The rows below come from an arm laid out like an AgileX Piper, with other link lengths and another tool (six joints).
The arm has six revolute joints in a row. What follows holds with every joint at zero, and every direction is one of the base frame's.
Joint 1 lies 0.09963 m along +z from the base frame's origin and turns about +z.
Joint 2 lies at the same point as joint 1 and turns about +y.
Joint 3 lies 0.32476 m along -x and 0.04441 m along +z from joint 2 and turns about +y.
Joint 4 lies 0.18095 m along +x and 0.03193 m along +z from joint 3 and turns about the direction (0.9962, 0, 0.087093).
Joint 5 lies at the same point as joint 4 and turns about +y.
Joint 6 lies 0.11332 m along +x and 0.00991 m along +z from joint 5 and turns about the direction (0.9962, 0, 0.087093).
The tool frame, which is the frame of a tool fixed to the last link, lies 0.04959 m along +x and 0.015 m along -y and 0.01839 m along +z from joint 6; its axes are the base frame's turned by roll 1.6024, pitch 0.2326 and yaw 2.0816 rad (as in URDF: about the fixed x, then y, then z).
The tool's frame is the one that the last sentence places.
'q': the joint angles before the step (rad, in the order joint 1, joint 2, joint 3, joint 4, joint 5, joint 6). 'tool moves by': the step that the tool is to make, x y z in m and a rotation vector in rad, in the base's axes. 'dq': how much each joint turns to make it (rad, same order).
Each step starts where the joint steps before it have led.
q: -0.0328, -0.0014, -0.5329, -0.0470, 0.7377, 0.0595
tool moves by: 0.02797, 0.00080, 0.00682, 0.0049, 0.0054, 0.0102
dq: -0.0001, 0.1154, 0.0796, 0.0070, -0.1895, 0.0029
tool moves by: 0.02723, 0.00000, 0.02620, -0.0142, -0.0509, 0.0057
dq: 0.0001, 0.1420, 0.0179, -0.0100, -0.2114, 0.0000
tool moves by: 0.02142, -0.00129, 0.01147, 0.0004, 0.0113, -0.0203
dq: -0.0254, 0.1113, 0.0000, 0.0011, -0.1002, -0.0001
